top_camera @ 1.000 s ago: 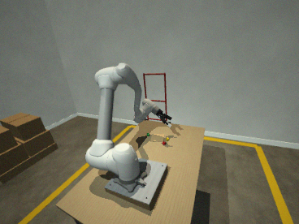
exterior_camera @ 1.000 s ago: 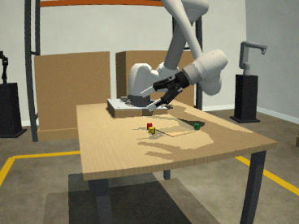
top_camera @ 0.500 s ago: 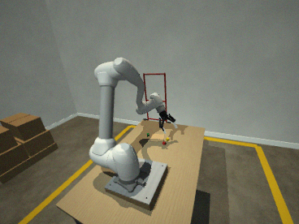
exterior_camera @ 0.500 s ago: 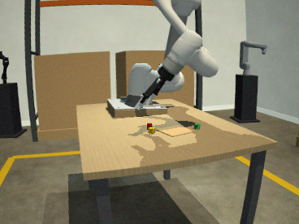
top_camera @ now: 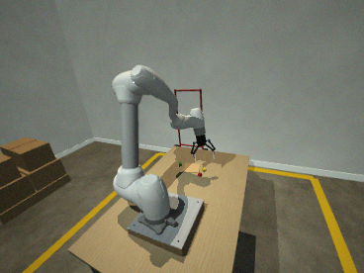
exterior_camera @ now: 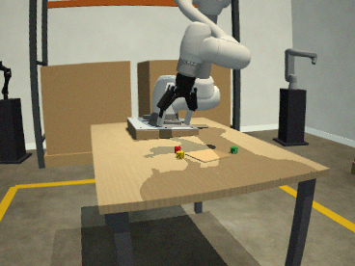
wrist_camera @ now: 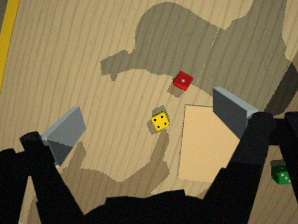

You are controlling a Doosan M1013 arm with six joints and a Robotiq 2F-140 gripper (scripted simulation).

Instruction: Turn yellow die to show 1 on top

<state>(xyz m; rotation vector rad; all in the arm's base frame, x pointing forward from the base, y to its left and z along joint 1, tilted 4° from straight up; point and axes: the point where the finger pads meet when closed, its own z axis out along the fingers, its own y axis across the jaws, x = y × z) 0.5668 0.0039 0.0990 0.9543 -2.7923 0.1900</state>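
The yellow die is 13 cm below my hand, 2 cm to the left of it and 2 cm ahead of it. Also, from my hand: green die: 26 cm to the left, 13 cm below, 1 cm behind; tan mat: 14 cm to the left, 14 cm below, 1 cm ahead; red die: 13 cm below, 5 cm behind, 2 cm to the left.
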